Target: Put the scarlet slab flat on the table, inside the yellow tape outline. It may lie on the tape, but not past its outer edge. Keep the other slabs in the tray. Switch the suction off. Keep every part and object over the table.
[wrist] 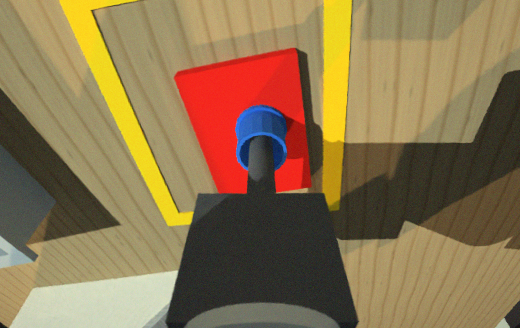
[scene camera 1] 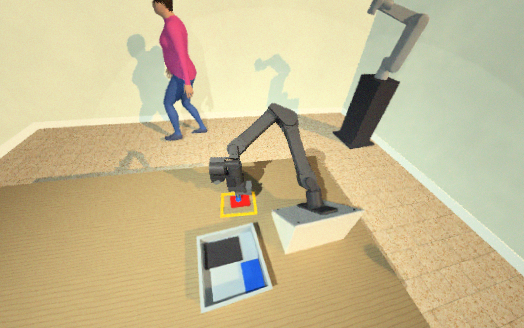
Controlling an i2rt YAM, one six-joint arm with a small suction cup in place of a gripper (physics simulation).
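Seen in the pictures: hand, tool point: [wrist: 260, 119] [scene camera 1: 238, 200]; arm's base, link origin: [scene camera 1: 315, 208].
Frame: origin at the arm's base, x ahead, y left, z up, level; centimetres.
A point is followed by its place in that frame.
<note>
The scarlet slab [scene camera 1: 244, 202] {z -10.5, x 26.0, y -18.2 cm} [wrist: 215, 110] {z -10.5, x 30.2, y -18.7 cm} is flat, within the yellow tape outline [scene camera 1: 239, 215] {z -11.4, x 29.7, y -12.4 cm} [wrist: 336, 75] {z -11.3, x 29.9, y -25.5 cm} as seen from above, nearer its right bar in the wrist view. A narrow shadow runs along one side of the slab; whether it touches the table is hard to tell. My blue suction cup [scene camera 1: 238, 198] [wrist: 261, 135] {z -11.5, x 28.3, y -20.8 cm} is on the slab's top face and holds it. The near end of the slab is partly hidden by my wrist. The tray [scene camera 1: 237, 299] {z -6.4, x 37.2, y 19.8 cm} holds a black slab [scene camera 1: 222, 251] {z -10.0, x 39.6, y 2.3 cm}, a whitish slab [scene camera 1: 225, 281] {z -11.1, x 40.2, y 12.5 cm} and a blue slab [scene camera 1: 253, 275] {z -10.0, x 30.3, y 13.7 cm}.
My arm's wedge-shaped white base [scene camera 1: 320, 231] {z 2.3, x 4.6, y 10.3 cm} stands to the right of the outline and tray. The table's edge runs behind the outline and to the right of the base. A person [scene camera 1: 177, 50] and another arm on a black pedestal [scene camera 1: 370, 107] are beyond the table.
</note>
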